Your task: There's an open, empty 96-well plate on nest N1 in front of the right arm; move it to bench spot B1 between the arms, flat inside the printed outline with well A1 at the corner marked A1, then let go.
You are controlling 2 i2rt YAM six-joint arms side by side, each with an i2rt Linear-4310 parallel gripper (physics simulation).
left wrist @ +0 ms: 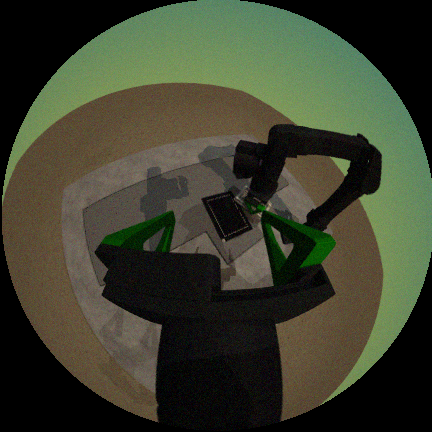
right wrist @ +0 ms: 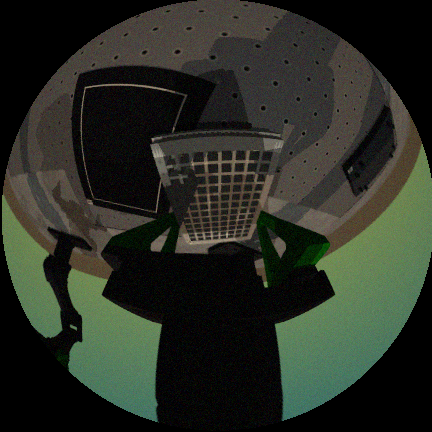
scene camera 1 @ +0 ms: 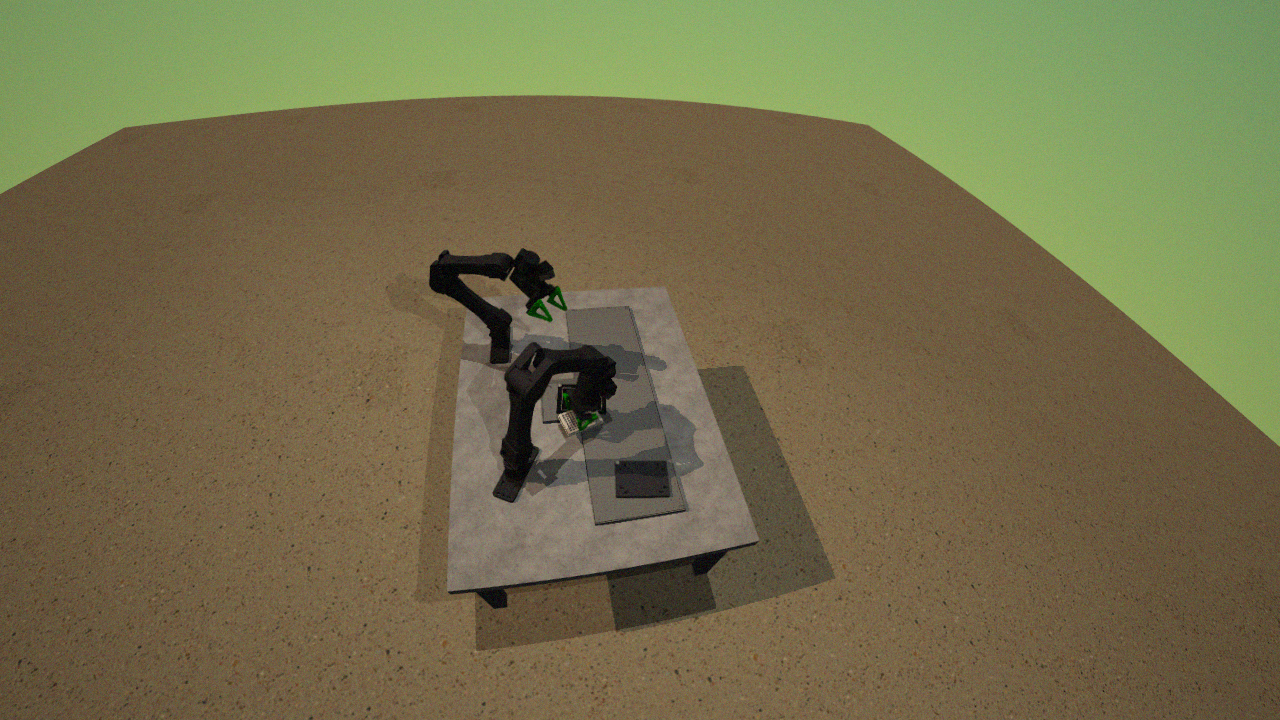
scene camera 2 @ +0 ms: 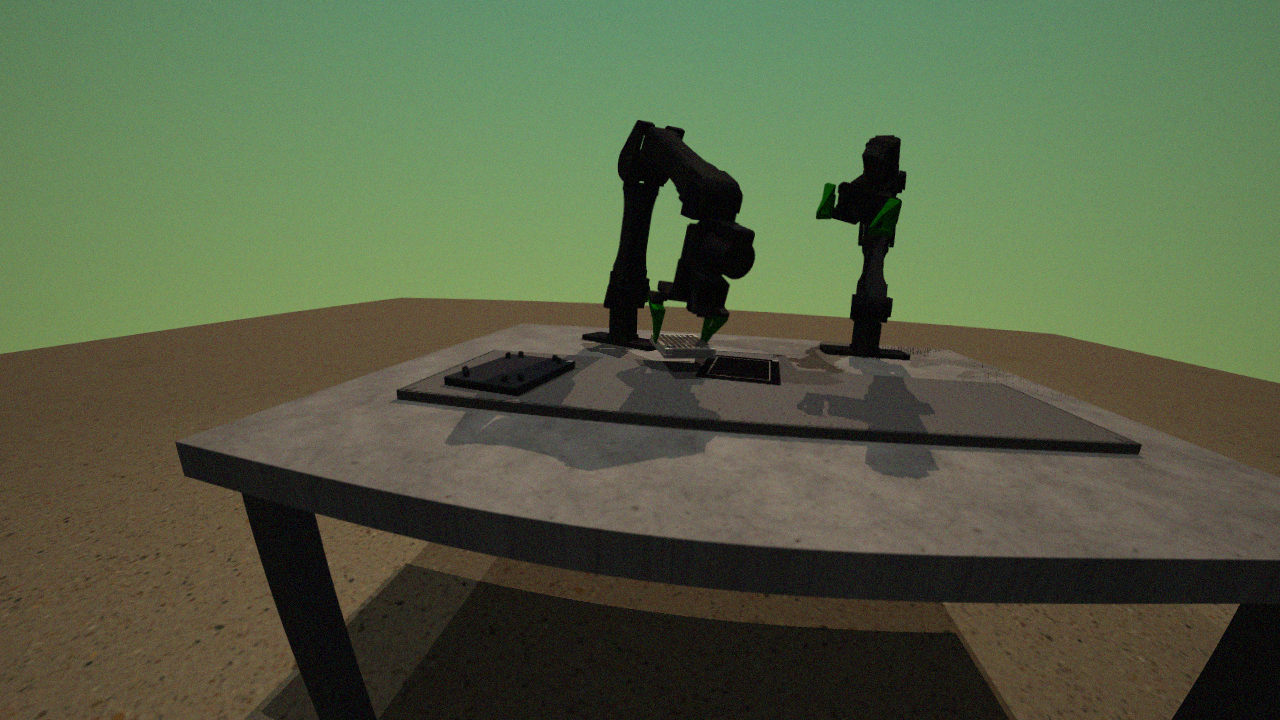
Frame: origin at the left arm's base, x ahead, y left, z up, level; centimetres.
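Seen in the pictures: left gripper, fingertip midpoint: point(left wrist: 217, 214) point(scene camera 1: 559, 315) point(scene camera 2: 842, 222); right gripper, fingertip midpoint: point(left wrist: 256, 205) point(right wrist: 217, 214) point(scene camera 1: 575, 421) point(scene camera 2: 678, 344); left arm's base, link origin: point(right wrist: 67, 237) point(scene camera 1: 500, 344) point(scene camera 2: 863, 353); right arm's base, link origin: point(right wrist: 240, 251) point(scene camera 1: 516, 471) point(scene camera 2: 622, 342).
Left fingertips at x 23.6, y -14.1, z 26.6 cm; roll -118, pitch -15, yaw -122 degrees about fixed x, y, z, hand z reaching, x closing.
Pixels of each thing's top centre, then the offset from my left fingertips to it. "spot": a spot on its surface instead. Level surfaces: height alone.
- pale 96-well plate, top centre: point(right wrist: 219, 211) point(scene camera 2: 681, 339) point(scene camera 1: 580, 417) point(left wrist: 254, 200) dx +5.2, dy -26.3, dz -21.3 cm
- Bench spot B1, surface spot: point(right wrist: 125, 145) point(scene camera 2: 735, 368) point(left wrist: 227, 208) spot: dx +7.7, dy -16.9, dz -25.1 cm
- small pale mark, top centre: point(right wrist: 89, 201) dx -1.0, dy -9.4, dz -25.1 cm
- Nest N1, top centre: point(scene camera 2: 513, 361) point(right wrist: 381, 160) point(scene camera 1: 642, 476) dx +22.2, dy -48.8, dz -23.1 cm
- grey perforated board, surface height: dz -25.3 cm
- grey table, surface height: dz -26.6 cm
The pale 96-well plate point(scene camera 1: 569, 422) point(scene camera 2: 682, 345) point(right wrist: 227, 172) is held above the bench. My right gripper point(scene camera 1: 577, 411) point(right wrist: 217, 214) is shut on it, one green finger at each side. Bench spot B1 point(scene camera 2: 739, 369) point(left wrist: 226, 215) point(right wrist: 125, 145) is a black pad with a thin pale outline. In the right wrist view the plate covers the outline's lower right part and is turned relative to it. A small pale mark point(right wrist: 90, 202) is at the outline's lower left corner. Nest N1 point(scene camera 1: 642, 479) point(scene camera 2: 508, 372) point(right wrist: 372, 150) holds no plate. My left gripper point(scene camera 1: 555, 314) point(scene camera 2: 853, 213) point(left wrist: 217, 214) is open and raised, away from the plate.
A grey perforated board point(scene camera 1: 613, 326) point(scene camera 2: 1002, 416) point(left wrist: 112, 215) lies on the grey table point(scene camera 1: 510, 550) point(scene camera 2: 733, 501) and bears the nest and the pad. Low dark posts stand on the nest. Arm shadows cross the board. The right arm partly hides the pad in scene camera 1.
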